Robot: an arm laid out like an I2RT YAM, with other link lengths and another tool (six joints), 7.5 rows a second.
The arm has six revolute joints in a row. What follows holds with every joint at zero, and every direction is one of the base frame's. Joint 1 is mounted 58.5 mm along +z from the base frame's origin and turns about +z. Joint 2 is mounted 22.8 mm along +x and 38.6 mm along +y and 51.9 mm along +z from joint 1 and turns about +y. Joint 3 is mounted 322.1 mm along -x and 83.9 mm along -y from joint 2 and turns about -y. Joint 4 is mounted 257.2 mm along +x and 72.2 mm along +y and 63 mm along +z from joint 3 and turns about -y. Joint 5 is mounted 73.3 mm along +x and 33.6 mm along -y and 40.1 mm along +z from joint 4 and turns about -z. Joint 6 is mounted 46.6 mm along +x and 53.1 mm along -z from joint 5 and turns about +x. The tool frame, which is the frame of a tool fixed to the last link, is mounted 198 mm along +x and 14 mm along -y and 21 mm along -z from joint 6; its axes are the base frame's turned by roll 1.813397, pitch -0.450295 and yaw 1.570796 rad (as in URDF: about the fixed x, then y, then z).
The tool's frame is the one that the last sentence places.
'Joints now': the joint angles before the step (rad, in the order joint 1, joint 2, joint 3, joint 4, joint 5, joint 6). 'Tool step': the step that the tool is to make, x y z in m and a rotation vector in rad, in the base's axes. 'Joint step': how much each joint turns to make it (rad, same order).
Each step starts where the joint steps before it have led.
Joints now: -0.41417, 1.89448, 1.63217, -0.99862, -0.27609, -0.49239
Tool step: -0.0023, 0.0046, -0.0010, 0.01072, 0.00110, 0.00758
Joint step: 0.00159, -0.00614, -0.01245, 0.00017, -0.01075, -0.00300
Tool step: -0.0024, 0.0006, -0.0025, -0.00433, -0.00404, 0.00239
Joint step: -0.00003, -0.01235, -0.02741, 0.01961, 0.00151, -0.00314
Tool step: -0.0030, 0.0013, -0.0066, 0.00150, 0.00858, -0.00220
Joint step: 0.00154, -0.00167, -0.02464, 0.01537, 0.00309, 0.00307
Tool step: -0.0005, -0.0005, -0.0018, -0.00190, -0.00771, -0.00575
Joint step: -0.00159, -0.00902, -0.02146, 0.02153, -0.00003, 0.00456
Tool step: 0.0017, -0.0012, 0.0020, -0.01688, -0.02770, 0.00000
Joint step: 0.00154, -0.02456, -0.03396, 0.04155, 0.00464, 0.00006
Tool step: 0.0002, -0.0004, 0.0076, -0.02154, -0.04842, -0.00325
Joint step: 0.00014, -0.05055, -0.05478, 0.05808, 0.00159, 0.00313
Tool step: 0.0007, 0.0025, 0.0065, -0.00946, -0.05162, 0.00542
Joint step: -0.00164, -0.04749, -0.05671, 0.05986, -0.01383, -0.00160
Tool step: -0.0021, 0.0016, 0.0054, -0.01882, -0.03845, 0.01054
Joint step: -0.00001, -0.04436, -0.05068, 0.04602, -0.00312, -0.01069
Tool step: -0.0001, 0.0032, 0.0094, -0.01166, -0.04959, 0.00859
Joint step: -0.00004, -0.04766, -0.04475, 0.04626, -0.01225, -0.00317
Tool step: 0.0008, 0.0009, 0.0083, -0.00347, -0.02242, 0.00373
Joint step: -0.00152, -0.01858, -0.00159, 0.00447, -0.00771, -0.00153
